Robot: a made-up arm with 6 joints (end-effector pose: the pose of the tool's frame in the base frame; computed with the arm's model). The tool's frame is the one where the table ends.
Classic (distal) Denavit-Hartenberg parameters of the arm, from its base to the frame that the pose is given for. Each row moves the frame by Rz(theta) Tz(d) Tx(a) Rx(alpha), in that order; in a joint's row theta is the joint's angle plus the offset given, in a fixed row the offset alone. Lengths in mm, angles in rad.
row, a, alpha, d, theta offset
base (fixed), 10, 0, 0, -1.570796
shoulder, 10, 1.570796, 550, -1.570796
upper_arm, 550.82, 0, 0, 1.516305
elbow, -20, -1.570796, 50, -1.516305
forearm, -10, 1.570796, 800, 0
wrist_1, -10, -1.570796, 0, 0
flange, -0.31, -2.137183, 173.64, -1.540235
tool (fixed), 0, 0, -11.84, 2.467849
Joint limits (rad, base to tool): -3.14..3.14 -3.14..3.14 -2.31..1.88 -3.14..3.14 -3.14..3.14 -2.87..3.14
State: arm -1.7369 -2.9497 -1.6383 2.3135 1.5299 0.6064
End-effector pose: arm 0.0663 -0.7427 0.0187 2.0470 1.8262 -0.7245
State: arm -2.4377 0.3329 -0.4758 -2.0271 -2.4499 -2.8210
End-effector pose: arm 0.0105 -0.1924 1.7436 -0.0351 -0.3536 2.4515
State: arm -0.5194 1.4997 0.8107 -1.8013 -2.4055 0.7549
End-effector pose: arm 0.9523 -0.3600 0.1213 0.9147 0.3362 -0.3676
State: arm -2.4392 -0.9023 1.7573 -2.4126 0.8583 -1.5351
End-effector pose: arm -0.1510 -0.0796 1.5404 2.2336 -1.6855 -0.6007
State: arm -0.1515 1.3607 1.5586 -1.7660 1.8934 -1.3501
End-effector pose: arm 0.6797 -0.2368 -0.0141 -2.4048 -0.1335 1.1009
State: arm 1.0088 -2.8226 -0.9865 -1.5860 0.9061 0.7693
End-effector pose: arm 0.2988 0.2537 -0.7017 -0.6213 -1.2592 -1.1952
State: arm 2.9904 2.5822 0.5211 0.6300 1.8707 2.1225
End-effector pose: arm -0.1976 -0.1450 -0.6481 -0.3437 -1.7077 -2.3183
